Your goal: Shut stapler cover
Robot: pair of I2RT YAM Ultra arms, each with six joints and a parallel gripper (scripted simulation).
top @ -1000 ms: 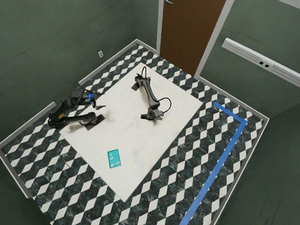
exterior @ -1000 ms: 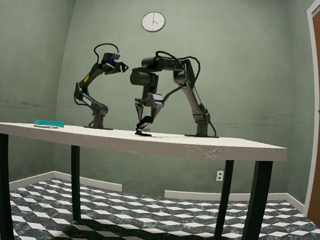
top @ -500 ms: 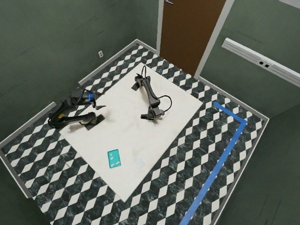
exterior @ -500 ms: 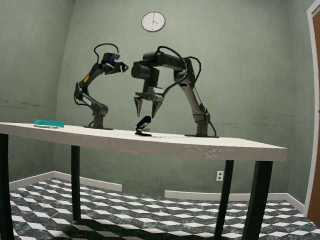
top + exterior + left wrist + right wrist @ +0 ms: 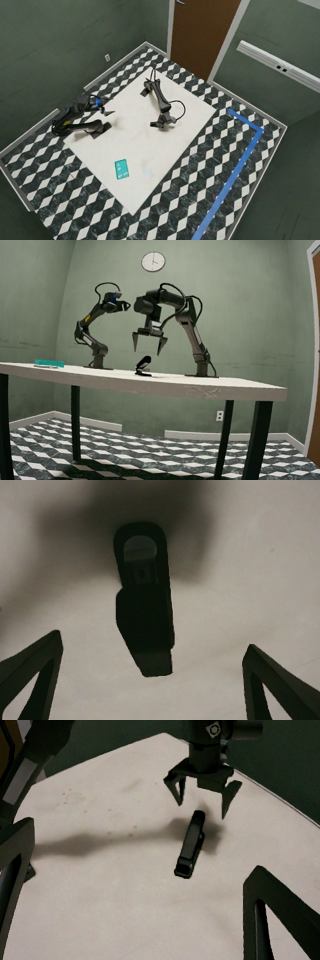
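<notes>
Now: left hand 5 cm above the stapler cover, 4 cm past it and 2 cm to the left of it. Round my left hand: black stapler: 7 cm below, 4 cm behind, 2 cm to the right; then teal box: 51 cm to the right, 9 cm below, 1 cm ahead.
</notes>
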